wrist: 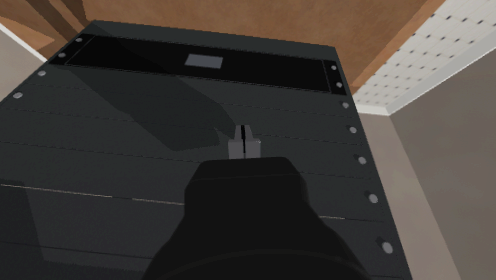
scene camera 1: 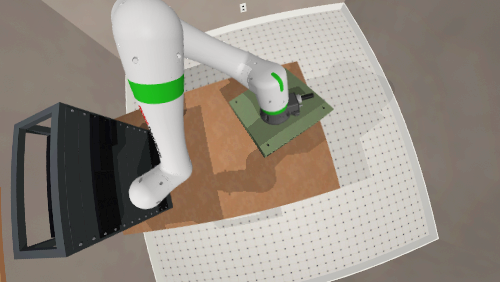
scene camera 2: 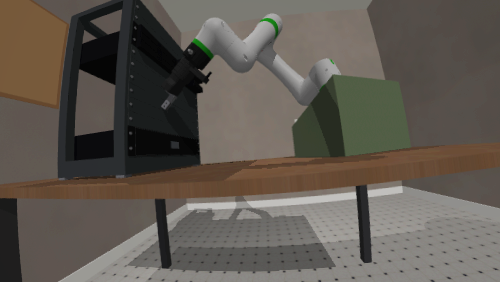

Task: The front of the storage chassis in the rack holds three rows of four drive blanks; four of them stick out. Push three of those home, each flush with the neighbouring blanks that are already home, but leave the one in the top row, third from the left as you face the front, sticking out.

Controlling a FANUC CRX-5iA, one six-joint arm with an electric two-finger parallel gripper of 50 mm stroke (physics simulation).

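Pixels of known places: gripper, between the fingertips: [wrist: 242, 133] [scene camera 2: 164, 108]; arm's base, origin of its link: [scene camera 1: 275, 111].
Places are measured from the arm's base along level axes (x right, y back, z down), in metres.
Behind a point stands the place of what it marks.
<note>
The rack [scene camera 1: 80, 175] @[z -0.304, x -0.138, y -0.747 m] [scene camera 2: 120, 105] @[z 0.034, x -0.382, y -0.763 m] [wrist: 280, 117] @[z 0.035, x -0.260, y -0.746 m] is dark grey. The storage chassis [scene camera 1: 103, 185] @[z -0.230, x -0.183, y -0.732 m] [scene camera 2: 148, 44] @[z -0.208, x -0.314, y -0.731 m] is a black band in its upper part; it does not show in the wrist view. Its rows of blanks are too dark to tell apart. In scene camera 2 a dark piece [scene camera 2: 199, 90] @[z -0.176, x 0.055, y -0.705 m] juts out near the rack's far edge, behind the gripper; I cannot tell which blank it is. My gripper [scene camera 2: 165, 106] @[z -0.001, x -0.211, y -0.739 m] [wrist: 242, 133] @[z -0.001, x -0.211, y -0.739 m] is shut and empty, tilted downward in front of the plain panels below the chassis. The arm hides it in scene camera 1.
A black unit [scene camera 2: 160, 142] @[z 0.133, x -0.226, y -0.747 m] [wrist: 135, 56] @[z 0.131, x -0.014, y -0.749 m] with a grey label sits at the rack's bottom. The rack stands on a brown table [scene camera 1: 295, 175] @[z 0.242, x -0.340, y 0.061 m] [scene camera 2: 280, 182] @[z 0.251, x -0.507, y -0.338 m] [wrist: 250, 22] @[z 0.242, x -0.201, y -0.728 m]. The arm's green pedestal [scene camera 1: 280, 140] @[z -0.046, x -0.145, y -0.020 m] [scene camera 2: 372, 115] @[z 0.101, x -0.139, y 0.056 m] stands at the other end. The arm's elbow and forearm hang over the table.
</note>
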